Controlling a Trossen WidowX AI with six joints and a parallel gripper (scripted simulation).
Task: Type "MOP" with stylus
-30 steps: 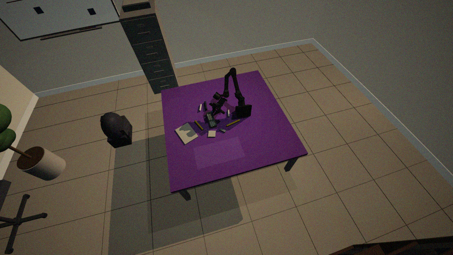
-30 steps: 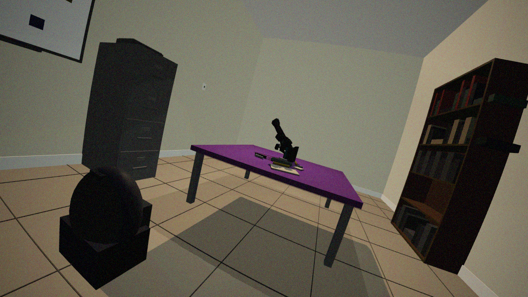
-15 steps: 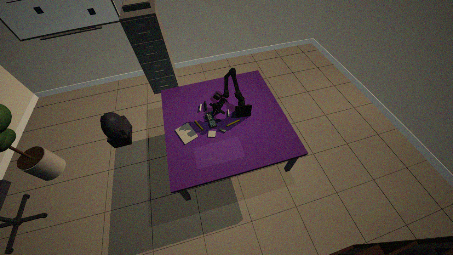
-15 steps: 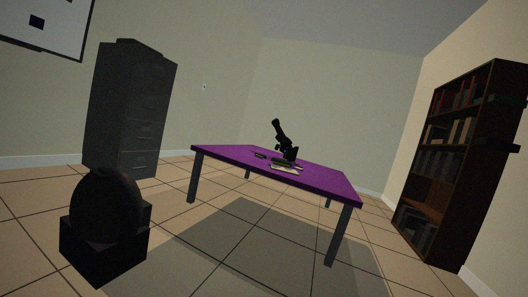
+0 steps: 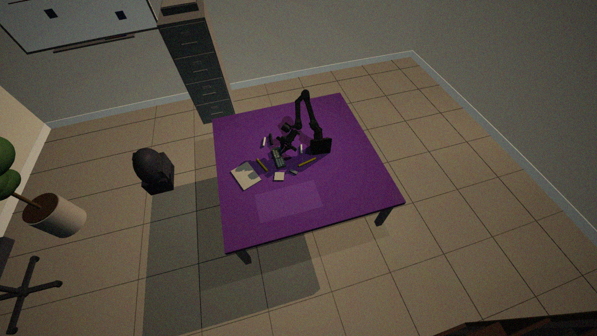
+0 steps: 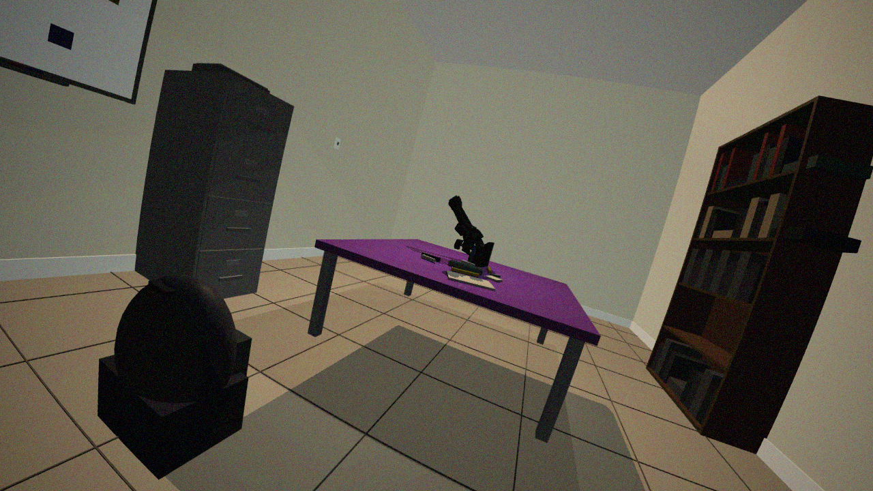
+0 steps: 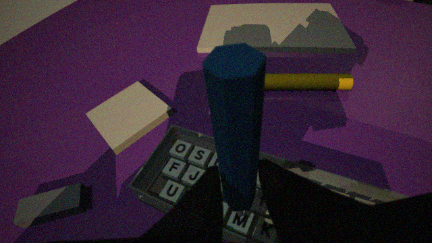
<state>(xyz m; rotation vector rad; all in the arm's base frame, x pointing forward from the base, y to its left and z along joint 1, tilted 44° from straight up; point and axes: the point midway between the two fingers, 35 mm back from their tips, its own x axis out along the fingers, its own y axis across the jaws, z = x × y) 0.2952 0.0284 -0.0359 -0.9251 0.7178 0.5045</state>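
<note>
The white pad lies 3 cm ahead of my gripper tip, 17 cm to the left of it and 8 cm below it. Also, from my gripper tip: pale stylus tip: 5 cm below; dark blue stylus: 2 cm below.
</note>
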